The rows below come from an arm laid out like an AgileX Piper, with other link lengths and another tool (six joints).
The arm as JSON. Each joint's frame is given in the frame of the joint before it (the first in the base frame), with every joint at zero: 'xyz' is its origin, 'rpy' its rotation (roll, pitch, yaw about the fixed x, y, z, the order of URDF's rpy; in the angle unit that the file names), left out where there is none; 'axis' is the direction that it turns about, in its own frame. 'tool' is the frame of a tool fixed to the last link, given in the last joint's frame.
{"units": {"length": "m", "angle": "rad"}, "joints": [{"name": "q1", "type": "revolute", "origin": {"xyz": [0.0, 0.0, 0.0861], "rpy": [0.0, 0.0, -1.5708]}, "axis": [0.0, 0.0, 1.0]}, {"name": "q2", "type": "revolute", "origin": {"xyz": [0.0, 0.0, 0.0], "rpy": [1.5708, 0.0, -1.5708]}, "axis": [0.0, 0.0, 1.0]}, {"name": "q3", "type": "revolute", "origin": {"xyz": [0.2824, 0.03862, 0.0], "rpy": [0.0, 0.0, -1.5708]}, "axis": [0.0, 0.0, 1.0]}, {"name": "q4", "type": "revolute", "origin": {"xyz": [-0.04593, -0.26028, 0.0], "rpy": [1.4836, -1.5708, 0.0]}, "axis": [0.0, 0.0, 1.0]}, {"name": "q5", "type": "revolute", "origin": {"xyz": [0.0, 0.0, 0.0], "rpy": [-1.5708, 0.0, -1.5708]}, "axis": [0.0, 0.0, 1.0]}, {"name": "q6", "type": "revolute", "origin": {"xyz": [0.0, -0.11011, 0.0], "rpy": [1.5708, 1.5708, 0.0]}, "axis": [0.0, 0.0, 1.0]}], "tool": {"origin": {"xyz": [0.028, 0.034, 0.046], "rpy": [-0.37, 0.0, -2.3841]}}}
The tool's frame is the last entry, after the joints.
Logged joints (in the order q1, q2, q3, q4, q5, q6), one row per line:
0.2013, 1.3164, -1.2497, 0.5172, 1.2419, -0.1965
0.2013, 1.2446, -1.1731, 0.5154, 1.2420, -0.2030
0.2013, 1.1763, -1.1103, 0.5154, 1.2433, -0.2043
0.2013, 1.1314, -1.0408, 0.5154, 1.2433, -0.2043
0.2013, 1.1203, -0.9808, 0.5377, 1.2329, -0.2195
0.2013, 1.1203, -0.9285, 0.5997, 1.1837, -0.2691
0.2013, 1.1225, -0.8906, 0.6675, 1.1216, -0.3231
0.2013, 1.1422, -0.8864, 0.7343, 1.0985, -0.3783
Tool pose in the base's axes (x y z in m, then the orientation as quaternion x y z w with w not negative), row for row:
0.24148, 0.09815, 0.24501, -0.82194, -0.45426, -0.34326, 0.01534
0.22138, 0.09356, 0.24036, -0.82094, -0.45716, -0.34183, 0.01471
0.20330, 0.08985, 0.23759, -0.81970, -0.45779, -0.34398, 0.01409
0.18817, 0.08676, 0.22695, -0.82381, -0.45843, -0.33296, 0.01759
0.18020, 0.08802, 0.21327, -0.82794, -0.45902, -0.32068, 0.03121
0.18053, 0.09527, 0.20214, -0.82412, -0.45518, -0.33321, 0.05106
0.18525, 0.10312, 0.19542, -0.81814, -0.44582, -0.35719, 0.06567
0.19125, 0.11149, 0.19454, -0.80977, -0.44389, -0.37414, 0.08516
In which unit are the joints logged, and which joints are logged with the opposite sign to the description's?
The joints are logged in radians. Opposite sign: none.
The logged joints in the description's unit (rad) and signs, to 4 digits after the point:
0.2013, 1.3164, -1.2497, 0.5172, 1.2419, -0.1965
0.2013, 1.2446, -1.1731, 0.5154, 1.2420, -0.2030
0.2013, 1.1763, -1.1103, 0.5154, 1.2433, -0.2043
0.2013, 1.1314, -1.0408, 0.5154, 1.2433, -0.2043
0.2013, 1.1203, -0.9808, 0.5377, 1.2329, -0.2195
0.2013, 1.1203, -0.9285, 0.5997, 1.1837, -0.2691
0.2013, 1.1225, -0.8906, 0.6675, 1.1216, -0.3231
0.2013, 1.1422, -0.8864, 0.7343, 1.0985, -0.3783

